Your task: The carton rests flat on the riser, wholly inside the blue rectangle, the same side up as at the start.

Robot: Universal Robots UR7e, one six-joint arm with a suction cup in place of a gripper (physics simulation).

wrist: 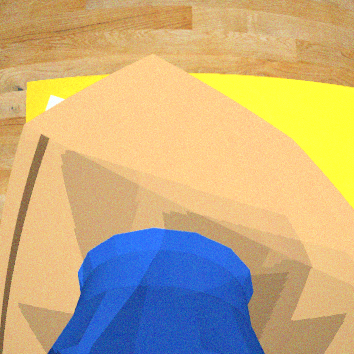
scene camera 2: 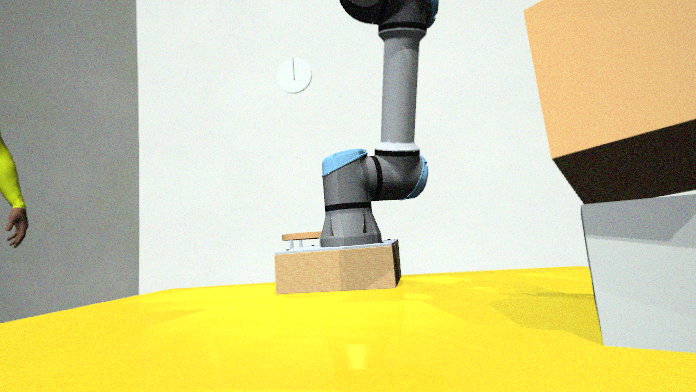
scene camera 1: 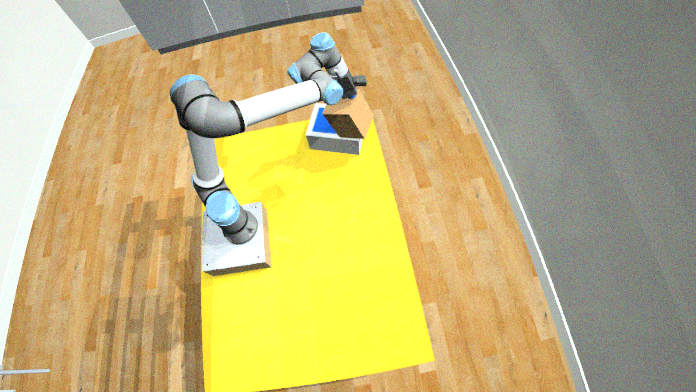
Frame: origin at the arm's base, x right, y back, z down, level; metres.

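Seen in the pictures: end effector, tool point: (wrist: 165,251) (scene camera 1: 353,97); arm's base, origin of the base link: (scene camera 2: 351,244) (scene camera 1: 240,227).
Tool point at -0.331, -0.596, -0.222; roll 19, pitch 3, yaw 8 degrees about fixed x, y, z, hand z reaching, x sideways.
Observation:
Offsets run from my tool point to a thing's top centre, as dx, dy, dz. Level surfaces: height alone.
The tan carton @(+0.007, +0.027, -0.022) (scene camera 1: 362,111) (scene camera 2: 615,80) (wrist: 160,110) is on my suction cup (scene camera 1: 353,96) (wrist: 165,270), which touches its top face. The carton is tilted; its dark underside shows in scene camera 2, sloping up from the riser's top. The white-grey riser @(-0.068, +0.076, +0.201) (scene camera 1: 332,144) (scene camera 2: 645,290) (wrist: 53,103) stands below it. The blue rectangle @(-0.068, +0.076, +0.201) (scene camera 1: 321,123) shows on the riser's top at the left in scene camera 1; the carton covers the rest and reaches past the riser's right and far side there. The cup is out of view in scene camera 2. Whether the carton touches the riser is unclear.
The riser stands at a corner of the yellow mat @(dz +0.322) (scene camera 1: 310,280) (scene camera 2: 250,340) (wrist: 300,105). The arm's base block (scene camera 1: 215,255) (scene camera 2: 310,272) stands on the mat's left side. Grey cabinets (scene camera 1: 240,20) are behind. A person's hand (scene camera 2: 17,225) shows at the left in scene camera 2.

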